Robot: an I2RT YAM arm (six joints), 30 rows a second.
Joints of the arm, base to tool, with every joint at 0 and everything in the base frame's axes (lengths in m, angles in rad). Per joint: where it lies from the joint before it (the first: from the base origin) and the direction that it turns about. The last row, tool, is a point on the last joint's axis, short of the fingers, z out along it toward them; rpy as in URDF.
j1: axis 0 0 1 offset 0.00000 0.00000 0.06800
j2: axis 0 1 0 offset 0.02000 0.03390 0.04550
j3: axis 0 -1 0 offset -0.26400 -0.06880 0.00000
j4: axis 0 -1 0 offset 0.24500 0.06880 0.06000
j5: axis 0 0 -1 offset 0.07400 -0.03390 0.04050
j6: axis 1 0 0 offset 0.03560 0.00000 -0.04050
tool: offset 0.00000 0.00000 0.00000 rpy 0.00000 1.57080 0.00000
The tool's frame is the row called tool.
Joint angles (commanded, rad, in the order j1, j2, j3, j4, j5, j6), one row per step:
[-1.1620 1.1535 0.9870 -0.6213 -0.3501 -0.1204]
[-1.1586 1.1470 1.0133 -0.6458 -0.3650 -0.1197]
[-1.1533 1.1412 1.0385 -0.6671 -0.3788 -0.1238]
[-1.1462 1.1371 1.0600 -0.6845 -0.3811 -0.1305]
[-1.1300 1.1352 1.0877 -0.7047 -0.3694 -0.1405]
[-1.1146 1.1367 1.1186 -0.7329 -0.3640 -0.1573]
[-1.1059 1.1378 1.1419 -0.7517 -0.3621 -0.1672]
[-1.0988 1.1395 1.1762 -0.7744 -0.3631 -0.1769]
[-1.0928 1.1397 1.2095 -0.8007 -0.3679 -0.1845]
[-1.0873 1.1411 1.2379 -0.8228 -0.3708 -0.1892]
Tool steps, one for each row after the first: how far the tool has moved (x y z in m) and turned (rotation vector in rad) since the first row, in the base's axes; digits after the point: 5 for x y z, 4 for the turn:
[0.00046 0.00222 0.00830 -0.0030 -0.0133 0.0135]
[0.00130 0.00458 0.01630 -0.0104 -0.0241 0.0314]
[0.00231 0.00662 0.02288 -0.0212 -0.0257 0.0446]
[0.00491 0.00913 0.03065 -0.0389 -0.0175 0.0589]
[0.00747 0.01172 0.03812 -0.0515 -0.0071 0.0814]
[0.00884 0.01338 0.04394 -0.0610 -0.0029 0.0952]
[0.00984 0.01511 0.05286 -0.0757 -0.0033 0.1092]
[0.01030 0.01760 0.06146 -0.0852 -0.0058 0.1234]
[0.01077 0.01962 0.06849 -0.0917 -0.0077 0.1339]

